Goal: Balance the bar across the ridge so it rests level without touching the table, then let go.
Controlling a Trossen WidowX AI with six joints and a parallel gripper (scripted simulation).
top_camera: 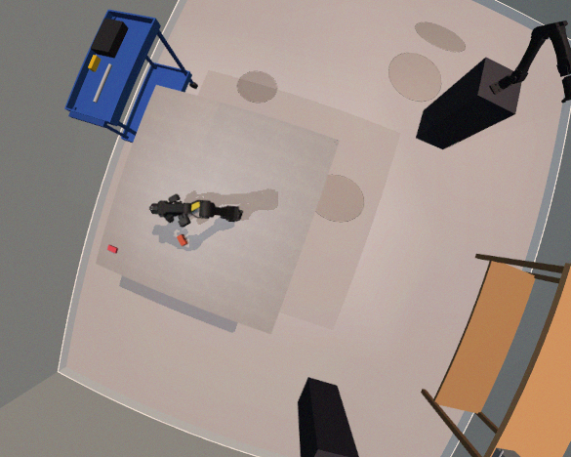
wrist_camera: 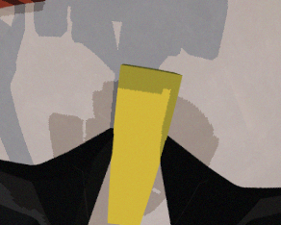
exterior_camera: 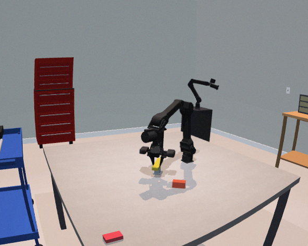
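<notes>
The yellow bar lies 2 cm behind my gripper tip and 2 cm to the right of it. Round my gripper tip: red block 44 cm ahead, 41 cm to the left, 5 cm below; then orange block 2 cm behind, 18 cm to the left, 4 cm below.
</notes>
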